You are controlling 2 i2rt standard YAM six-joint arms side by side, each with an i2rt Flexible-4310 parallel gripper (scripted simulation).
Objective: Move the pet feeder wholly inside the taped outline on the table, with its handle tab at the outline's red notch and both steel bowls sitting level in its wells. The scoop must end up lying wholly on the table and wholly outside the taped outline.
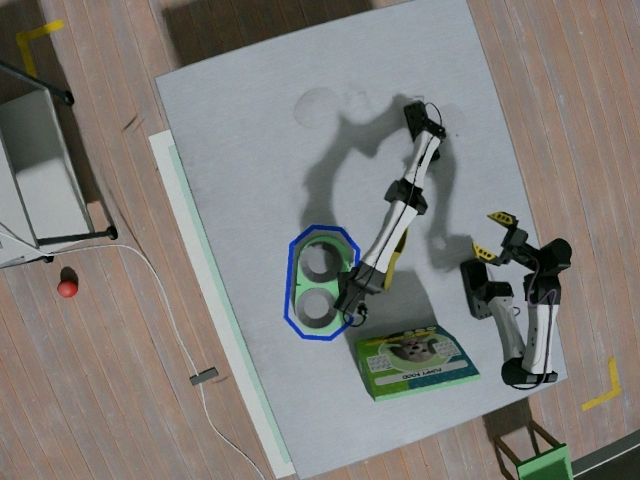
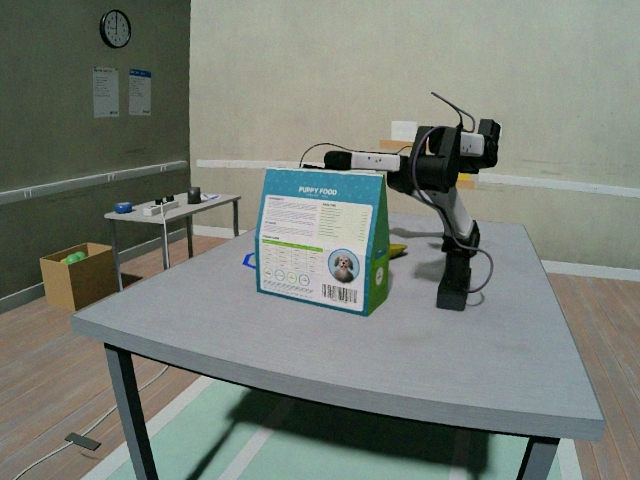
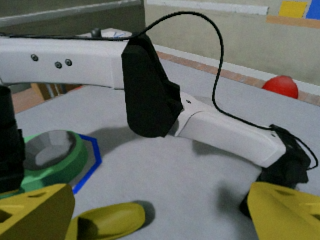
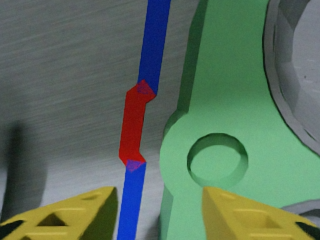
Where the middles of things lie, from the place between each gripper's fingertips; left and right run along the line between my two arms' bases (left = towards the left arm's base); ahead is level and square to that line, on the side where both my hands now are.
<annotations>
I see my right gripper 8 cm short of the green pet feeder (image 1: 302, 284), 2 cm to the left of it and 6 cm above it. Round my right hand: puppy food bag (image 2: 322, 238) (8 cm behind, 29 cm to the left, 8 cm above).
My left gripper (image 1: 480, 229) is now 28 cm short of the puppy food bag, 35 cm to the right of it and 16 cm above it. Also, from my left hand: green pet feeder: 44 cm ahead, 4 cm to the left, 30 cm below.
</annotations>
